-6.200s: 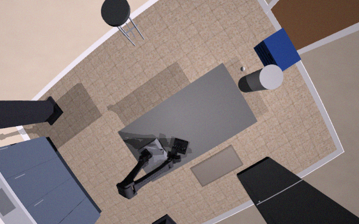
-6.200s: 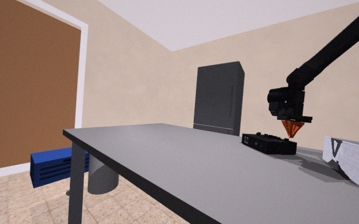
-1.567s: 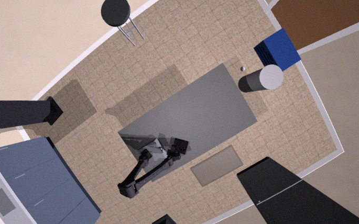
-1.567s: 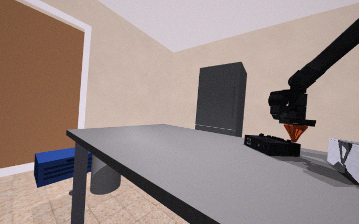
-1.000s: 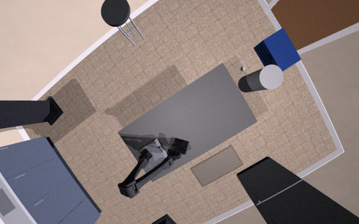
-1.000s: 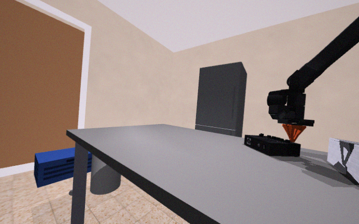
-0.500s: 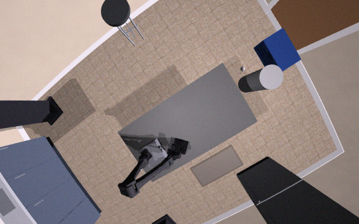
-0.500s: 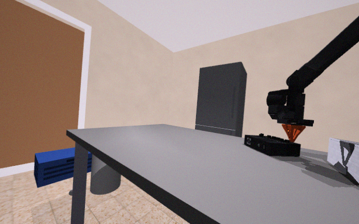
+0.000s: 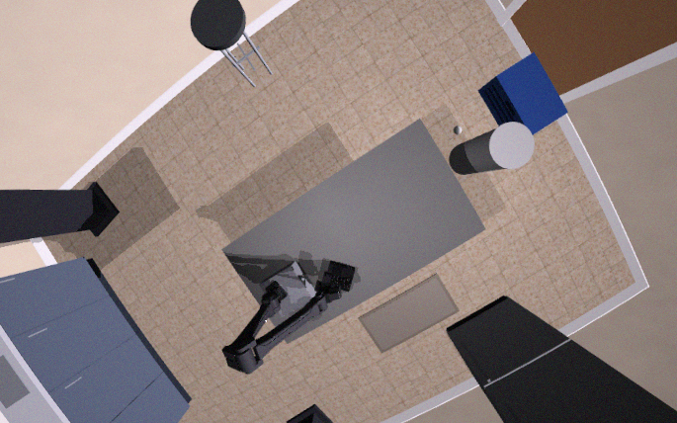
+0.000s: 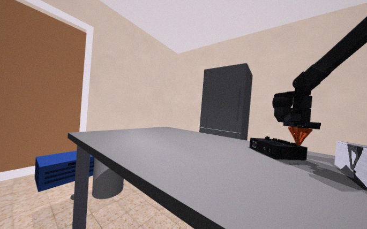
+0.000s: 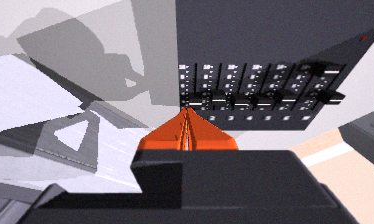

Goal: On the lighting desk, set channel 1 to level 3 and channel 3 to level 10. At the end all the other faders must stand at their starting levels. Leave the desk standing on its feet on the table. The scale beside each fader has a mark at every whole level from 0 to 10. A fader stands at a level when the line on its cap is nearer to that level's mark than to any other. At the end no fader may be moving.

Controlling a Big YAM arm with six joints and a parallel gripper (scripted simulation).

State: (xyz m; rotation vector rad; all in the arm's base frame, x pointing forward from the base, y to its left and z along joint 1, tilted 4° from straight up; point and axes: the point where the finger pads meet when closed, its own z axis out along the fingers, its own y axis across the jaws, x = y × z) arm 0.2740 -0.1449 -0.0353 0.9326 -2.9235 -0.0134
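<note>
Right now my hand is 2 cm short of the channel 1 fader cap. Round my hand: channel 3 cap (4 cm ahead, 3 cm to the right).
</note>
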